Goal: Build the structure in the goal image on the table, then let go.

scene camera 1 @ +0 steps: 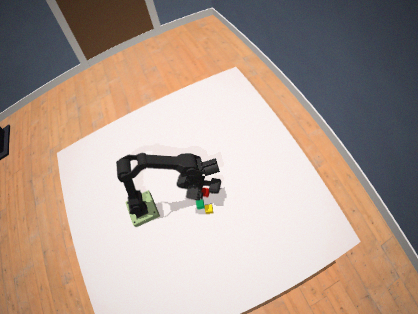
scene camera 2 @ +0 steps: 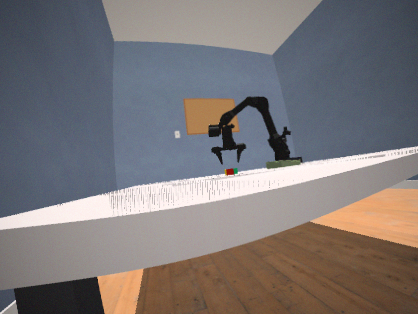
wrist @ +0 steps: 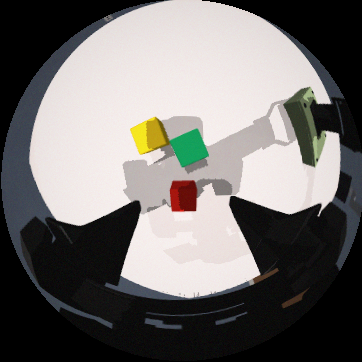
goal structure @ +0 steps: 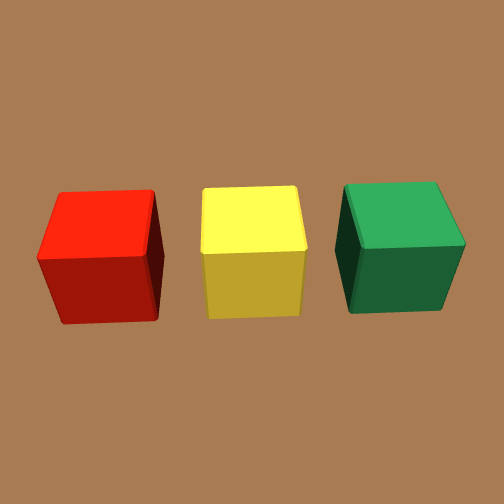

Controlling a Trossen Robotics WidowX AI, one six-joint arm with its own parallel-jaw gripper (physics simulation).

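Places are measured from the arm's base along level axes (x ahead, y left, z up), in centimetres.
Where they show: gripper, fingertip midpoint: (scene camera 1: 202, 191) (scene camera 2: 230, 163) (wrist: 185, 202); arm's base, origin of the base link: (scene camera 1: 140, 210) (scene camera 2: 281, 161) (wrist: 316, 116).
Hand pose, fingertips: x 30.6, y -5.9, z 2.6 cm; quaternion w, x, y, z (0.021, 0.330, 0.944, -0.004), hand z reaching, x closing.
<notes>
Things, the pixels of their top centre, and the offset from my fingertips.
- red cube, middle of its top: (wrist: 183, 201) (scene camera 1: 204, 190) (scene camera 2: 229, 168) dz -2.8, dx +1.1, dy +1.0 cm
- green cube, middle of its top: (wrist: 189, 147) (scene camera 1: 199, 203) (scene camera 2: 233, 168) dz -2.8, dx -3.5, dy -3.5 cm
- yellow cube, middle of its top: (wrist: 146, 135) (scene camera 1: 208, 208) dz -2.8, dx -1.0, dy -7.5 cm
A red cube (scene camera 1: 205, 192) (scene camera 2: 230, 172) (wrist: 183, 196) sits on the white table (scene camera 1: 270, 165) (scene camera 2: 165, 240) (wrist: 225, 55). A green cube (scene camera 1: 200, 204) (scene camera 2: 235, 171) (wrist: 189, 147) stands a small gap away from it. A yellow cube (scene camera 1: 209, 209) (wrist: 149, 135) is beside the green one, turned at an angle, with their near corners very close; whether they touch is unclear. In the second scene view the yellow cube is mostly hidden behind the red one. My gripper (scene camera 1: 205, 188) (scene camera 2: 230, 163) (wrist: 185, 202) is open and empty, pointing down above the red cube.
The arm's green base plate (scene camera 1: 152, 212) (scene camera 2: 283, 164) (wrist: 303, 125) is fixed on the table, to the left of the cubes in the first scene view. The arm arches from it to the gripper. Shadows of the arm fall around the cubes.
</notes>
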